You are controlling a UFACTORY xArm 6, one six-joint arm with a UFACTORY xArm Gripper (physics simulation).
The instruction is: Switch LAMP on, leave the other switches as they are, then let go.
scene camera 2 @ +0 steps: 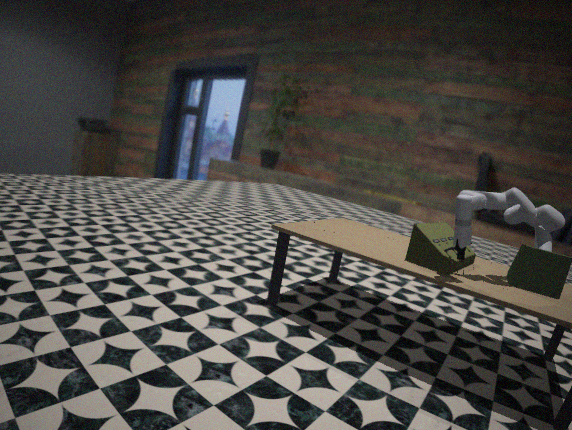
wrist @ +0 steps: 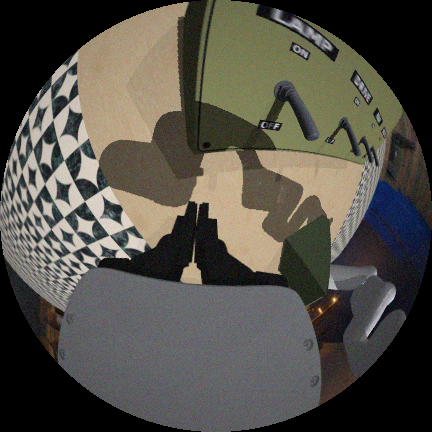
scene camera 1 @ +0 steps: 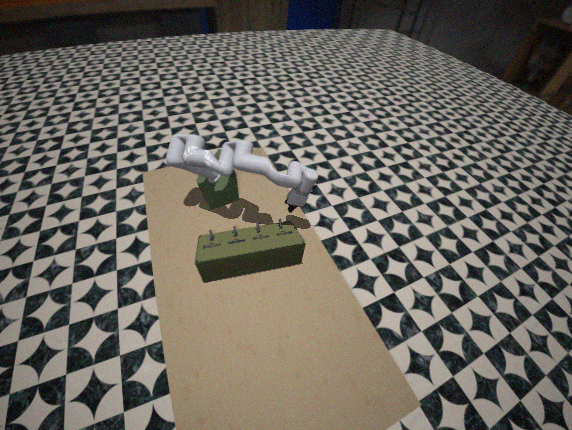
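Where they show: gripper, fingertip midpoint: point(scene camera 2: 460, 259) point(wrist: 197, 216) point(scene camera 1: 289, 210); arm's base at its link origin: point(scene camera 2: 541, 263) point(wrist: 316, 274) point(scene camera 1: 215, 173).
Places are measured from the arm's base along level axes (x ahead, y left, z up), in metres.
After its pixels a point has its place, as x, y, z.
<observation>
A green switch box point(scene camera 1: 250, 262) {0.633, -0.108, -0.028} point(scene camera 2: 424, 252) {0.632, 0.171, -0.069} point(wrist: 235, 65) {0.554, 0.173, -0.038} with a sloped face stands on the table. In the wrist view the LAMP lever point(wrist: 301, 114) {0.511, 0.145, -0.019} is at the near end of the row and leans toward its OFF label point(wrist: 270, 125) {0.496, 0.144, -0.063}, away from its ON label point(wrist: 300, 50). The DRIVE lever point(wrist: 351, 137) {0.474, 0.031, -0.024} beside it leans the same way; the further levers are small and partly overlapped. My gripper point(scene camera 1: 291, 210) {0.453, 0.242, -0.042} point(scene camera 2: 460, 258) {0.453, 0.242, -0.042} point(wrist: 197, 216) {0.453, 0.242, -0.042} is shut with nothing between its fingers. It points down off the low edge of the box, near the LAMP end, apart from the LAMP lever.
The tan table point(scene camera 1: 270, 340) {0.955, -0.197, -0.140} point(scene camera 2: 360, 239) {1.025, -0.076, -0.140} carries the box. A dark green block point(scene camera 1: 223, 192) {0.144, -0.017, -0.033} point(scene camera 2: 537, 272) {0.033, 0.082, -0.037} point(wrist: 307, 260) {0.149, 0.061, -0.037} stands at the arm's base, behind the box in the first scene view. The table's long edge runs close to the gripper's side. Arm shadows fall between the block and the box.
</observation>
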